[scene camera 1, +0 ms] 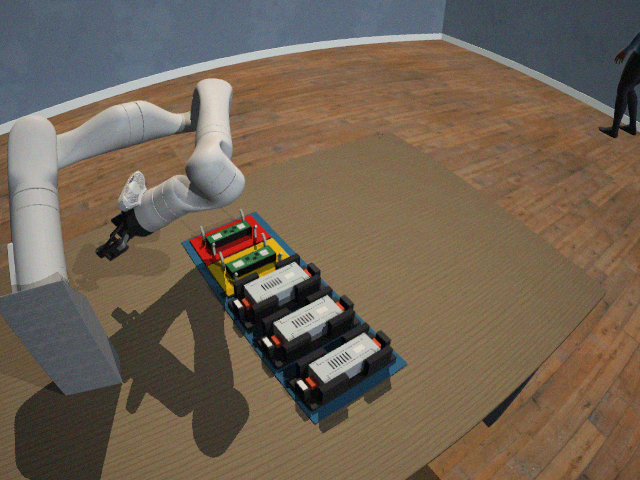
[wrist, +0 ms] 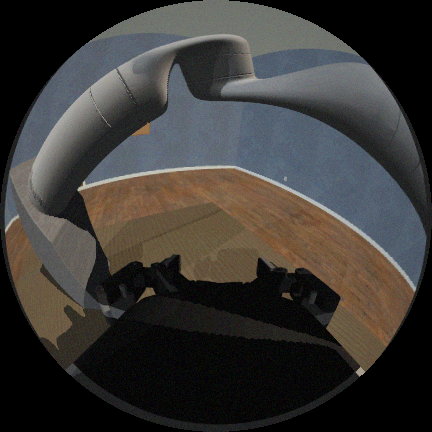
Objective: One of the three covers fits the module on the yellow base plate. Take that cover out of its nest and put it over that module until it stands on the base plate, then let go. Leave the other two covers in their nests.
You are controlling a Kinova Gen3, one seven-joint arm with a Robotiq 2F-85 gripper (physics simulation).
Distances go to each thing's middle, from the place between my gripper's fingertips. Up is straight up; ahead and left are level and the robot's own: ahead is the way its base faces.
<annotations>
I see my gripper 28 cm short of the red base plate [scene camera 1: 206, 254], 4 cm to the right of it and 13 cm above it. From my hand the other things lie so: yellow base plate [scene camera 1: 220, 274] 30 cm ahead, 6 cm to the right, 13 cm below.
</annotations>
